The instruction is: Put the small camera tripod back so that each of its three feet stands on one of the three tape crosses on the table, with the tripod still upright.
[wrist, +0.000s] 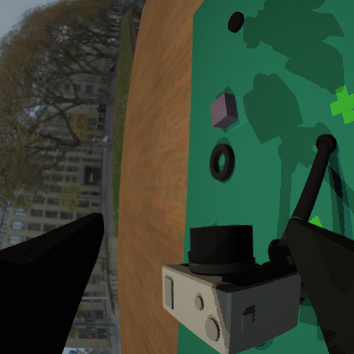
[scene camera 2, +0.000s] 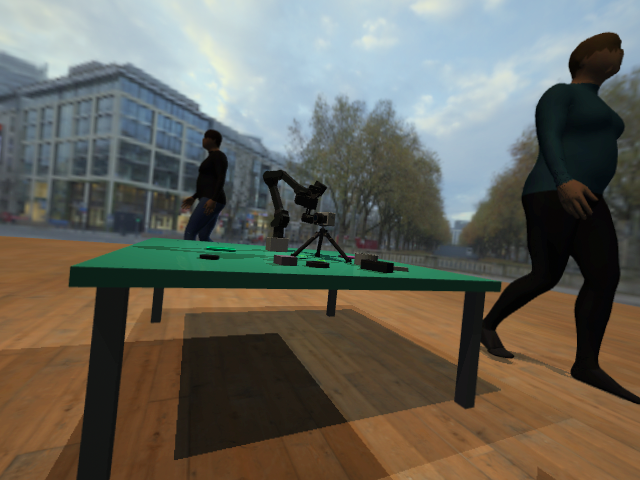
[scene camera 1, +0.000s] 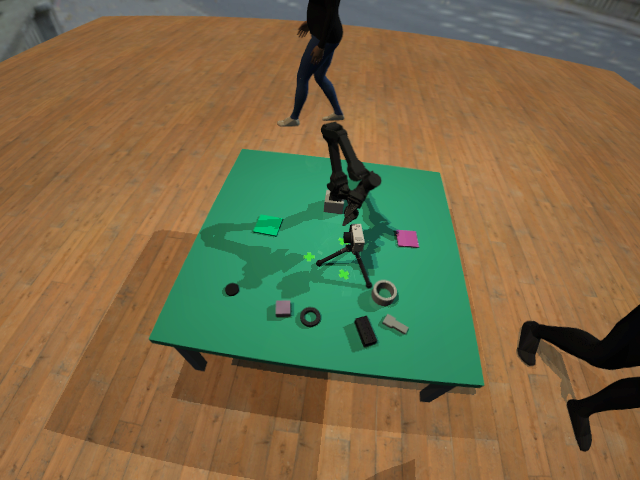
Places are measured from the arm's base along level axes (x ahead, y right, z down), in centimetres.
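Pixels of known places: gripper, between the fingertips: (wrist: 199, 226) (scene camera 2: 310, 208) (scene camera 1: 344, 221); arm's base, origin of its link: (scene camera 2: 278, 237) (scene camera 1: 335, 196).
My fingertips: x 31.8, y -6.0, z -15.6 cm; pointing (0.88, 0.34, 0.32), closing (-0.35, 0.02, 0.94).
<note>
For each thing: its top centre in the pictures, then the offset to it from my fingertips. "pt": a spot on its surface instead.
- grey ring, centre of its top: (scene camera 1: 385, 290) (scene camera 2: 366, 254) dx +18.0, dy -21.6, dz +18.3 cm
- black block, centre of its top: (scene camera 2: 377, 261) (scene camera 1: 366, 329) dx +36.4, dy -14.9, dz +19.6 cm
- grey T-shaped piece, centre of its top: (scene camera 1: 396, 323) dx +31.1, dy -27.2, dz +21.6 cm
- black ring, centre of its top: (wrist: 218, 161) (scene camera 2: 318, 262) (scene camera 1: 310, 316) dx +33.7, dy +7.5, dz +21.6 cm
- mauve block, centre of its top: (wrist: 217, 109) (scene camera 2: 285, 256) (scene camera 1: 283, 306) dx +32.5, dy +18.9, dz +20.3 cm
- black disc, centre of its top: (wrist: 233, 20) (scene camera 2: 209, 255) (scene camera 1: 231, 288) dx +27.6, dy +42.5, dz +22.1 cm
- green square, a spot on its surface: (scene camera 1: 267, 225) pt dx -10.7, dy +37.3, dz +22.2 cm
- magenta square, a spot on its surface: (scene camera 1: 407, 238) pt dx -16.5, dy -33.1, dz +22.1 cm
The tripod (scene camera 1: 363, 269) (scene camera 2: 329, 240) (wrist: 313, 182) stands upright on black legs and carries a pale camera (scene camera 1: 357, 237) (scene camera 2: 328, 219) (wrist: 260, 310) with a black lens. Green tape crosses lie at the left (scene camera 1: 309, 256) (wrist: 344, 104), front (scene camera 1: 343, 274) and back (scene camera 1: 341, 241) of their group. The left foot stands right of the left cross, and the front foot is right of and forward of the front cross. The third foot is hidden in scene camera 1. My gripper (scene camera 1: 347, 222) (scene camera 2: 308, 218) (wrist: 199, 226) is open and empty, close behind the camera at about its height.
On the green table (scene camera 1: 206, 320) (scene camera 2: 206, 276) are a grey ring (scene camera 1: 373, 293), black block (scene camera 1: 365, 331), grey T-shaped piece (scene camera 1: 394, 323), black ring (scene camera 1: 302, 316), mauve block (scene camera 1: 283, 307), black disc (scene camera 1: 232, 289), green square (scene camera 1: 267, 225) and magenta square (scene camera 1: 407, 238). People stand beyond the table.
</note>
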